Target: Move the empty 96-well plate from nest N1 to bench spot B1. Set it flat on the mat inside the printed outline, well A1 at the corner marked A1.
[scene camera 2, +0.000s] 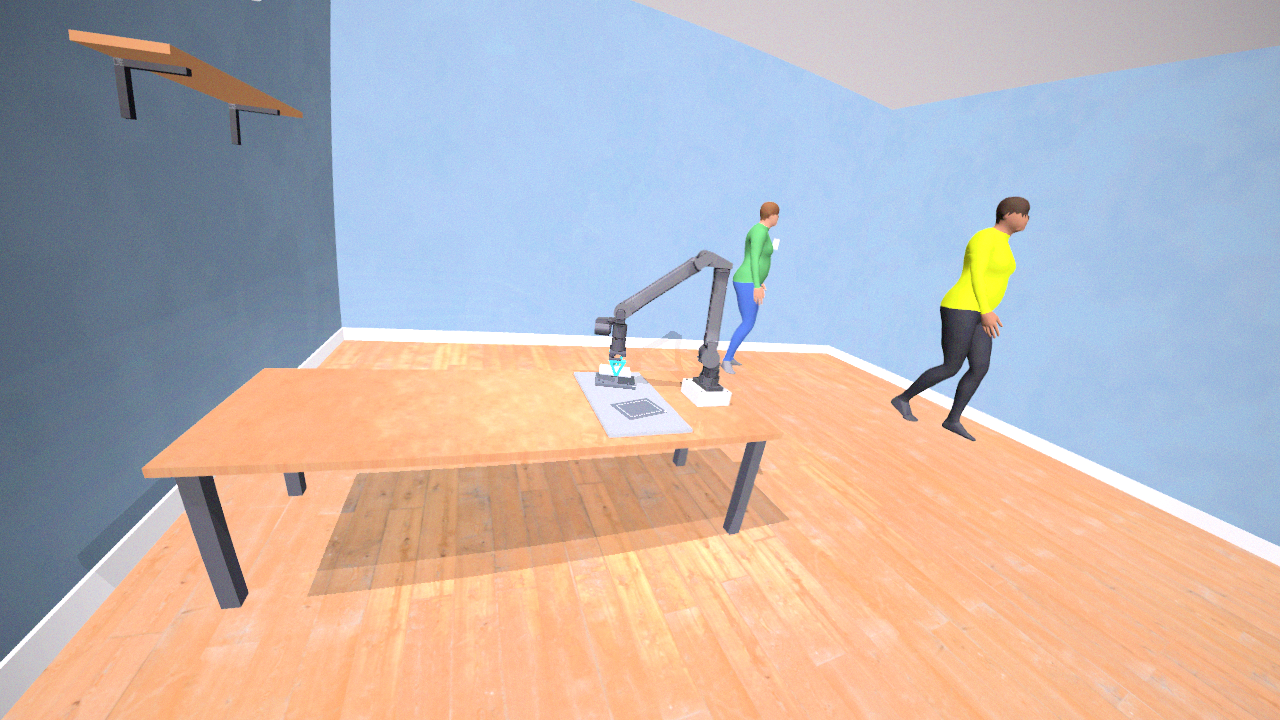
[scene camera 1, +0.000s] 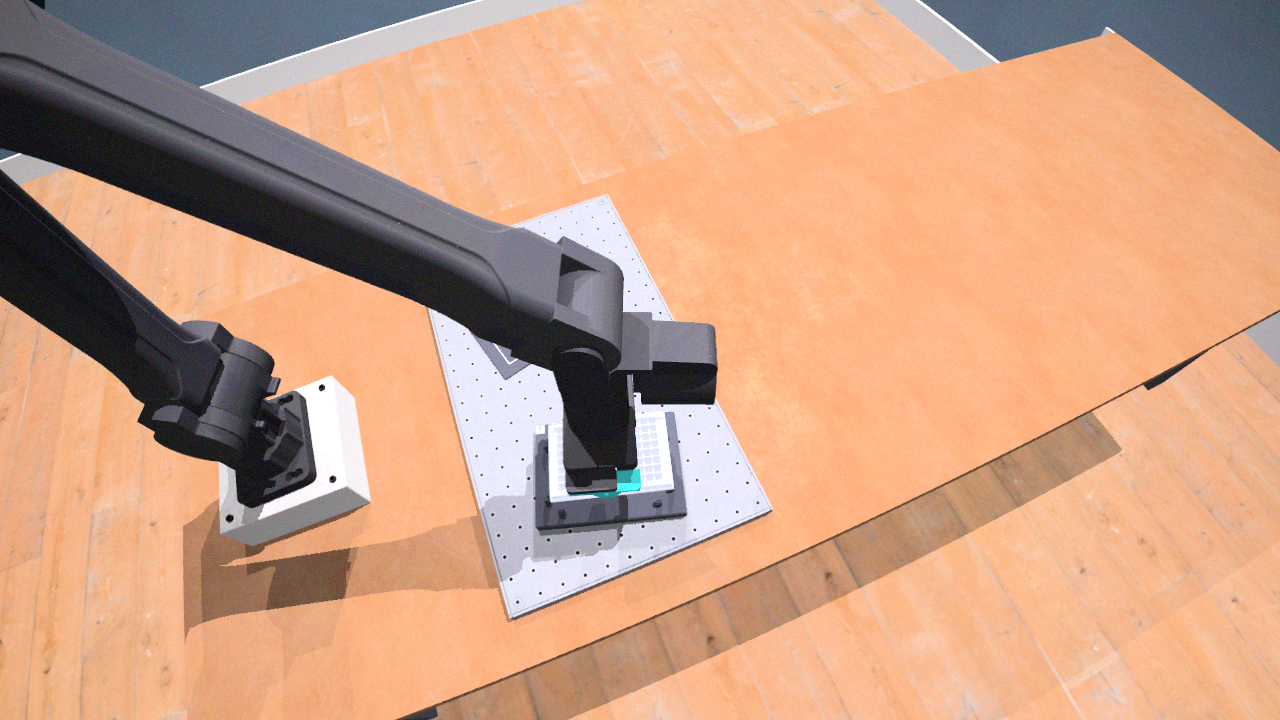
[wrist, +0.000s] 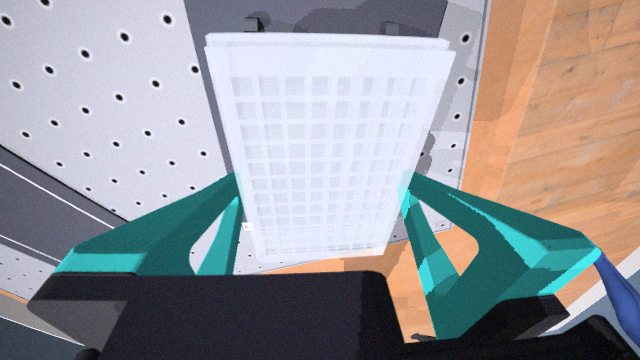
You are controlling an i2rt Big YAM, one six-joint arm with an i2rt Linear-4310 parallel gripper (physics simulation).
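Where they show: gripper, fingertip midpoint: [scene camera 2: 615,371] [scene camera 1: 605,457] [wrist: 323,178]; arm's base, origin of the base link: [scene camera 2: 707,385] [scene camera 1: 277,449].
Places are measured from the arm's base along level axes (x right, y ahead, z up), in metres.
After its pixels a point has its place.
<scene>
The white 96-well plate [scene camera 1: 656,449] {y 0.397, x 0.183, z 0.009 m} [wrist: 326,136] {y 0.376, x 0.174, z 0.010 m} is clamped by its long sides between my teal fingers. My gripper [scene camera 1: 616,487] [scene camera 2: 617,367] {y 0.346, x 0.165, z -0.001 m} [wrist: 323,178] {y 0.346, x 0.165, z -0.001 m} is shut on it and holds it a little above the dark nest N1 [scene camera 1: 652,506] {y 0.372, x 0.225, z -0.034 m} [wrist: 318,16] {y 0.413, x 0.185, z -0.034 m}, roughly level. The nest stands on the grey dotted mat [scene camera 1: 495,436] {y 0.238, x 0.068, z -0.046 m} [scene camera 2: 666,425] {y 0.293, x -0.217, z -0.046 m} [wrist: 168,107] {y 0.395, x 0.087, z -0.046 m}. The printed outline of spot B1 [scene camera 2: 637,409] {y 0.349, x -0.092, z -0.044 m} lies farther along the mat; in scene camera 1 the arm hides most of the outline [scene camera 1: 503,366] {y 0.275, x -0.019, z -0.044 m}. A small A1 label [wrist: 247,226] shows on the mat by my left finger.
The robot's white base [scene camera 1: 326,450] {y 0.058, x 0.027, z 0.001 m} [scene camera 2: 706,393] {y 0.049, x -0.072, z -0.001 m} stands on the wooden table [scene camera 1: 852,286] {y 0.747, x 0.058, z -0.059 m} beside the mat. Two people, one in green [scene camera 2: 755,275] and one in yellow [scene camera 2: 976,315], move on the floor behind and to the side of the table.
</scene>
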